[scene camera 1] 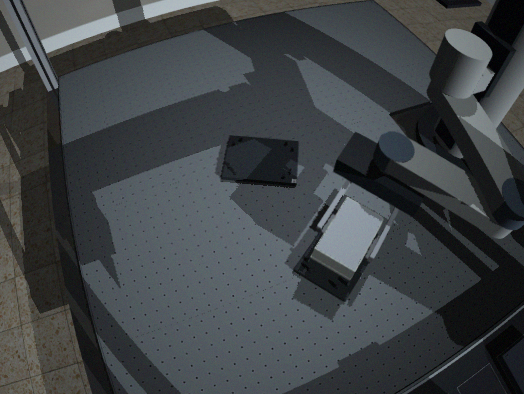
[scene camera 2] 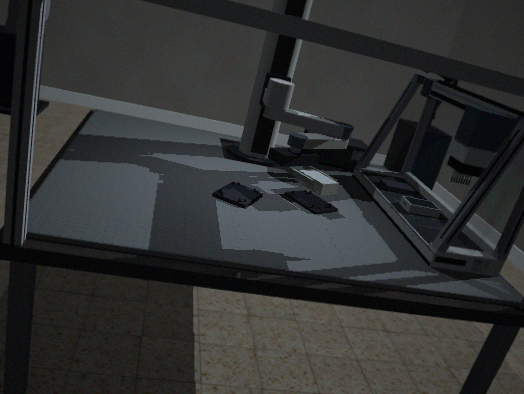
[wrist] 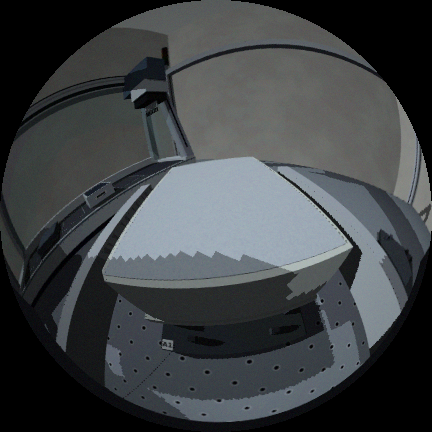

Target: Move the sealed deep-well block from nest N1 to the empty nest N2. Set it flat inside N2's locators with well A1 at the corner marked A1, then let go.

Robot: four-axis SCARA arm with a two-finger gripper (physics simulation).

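Frame: origin at the arm's base, x ahead, y left, z up, level; metres.
Where they show: gripper, fingertip midpoint: (scene camera 1: 344, 244) (scene camera 2: 322, 181) (wrist: 214, 183); arm's base, origin of the base link: (scene camera 1: 454, 142) (scene camera 2: 254, 156).
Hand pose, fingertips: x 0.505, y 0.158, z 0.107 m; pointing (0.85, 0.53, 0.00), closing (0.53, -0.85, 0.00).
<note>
Each offset is from my fingertips to the top centre of the thing. "spot": to the spot under its first point. Level surfaces: height alone.
The white sealed block {dx -0.019, dy -0.012, dz +0.011 m} (scene camera 1: 351, 231) (scene camera 2: 326, 185) (wrist: 225, 215) is level between the gripper's two fingers. My gripper (scene camera 1: 346, 242) (wrist: 214, 183) is shut on its sides. The block hangs above the dark nest N2 {dx -0.019, dy -0.013, dz -0.073 m} (scene camera 1: 320, 281) (scene camera 2: 318, 202) (wrist: 250, 345), roughly lined up with its long sides. Part of N2 shows past the block's end. The A1 tag {spot: dx -0.112, dy -0.006, dz -0.082 m} (wrist: 167, 344) shows at a corner of N2 in the wrist view. The block's own A1 mark cannot be made out. The dark nest N1 {dx +0.031, dy -0.287, dz -0.073 m} (scene camera 1: 257, 162) (scene camera 2: 237, 194) (wrist: 397, 255) carries no block.
The arm's column (scene camera 2: 253, 120) stands behind the nests. At the right in scene camera 2, a framed station (scene camera 2: 397, 222) holds a light box {spot: dx +0.026, dy +0.387, dz -0.014 m} (scene camera 2: 421, 206) beneath a blue-and-grey head {spot: dx +0.273, dy +0.343, dz +0.324 m} (scene camera 2: 482, 135). A perforated table top {dz -0.094 m} (scene camera 1: 190, 280) bears the nests.
</note>
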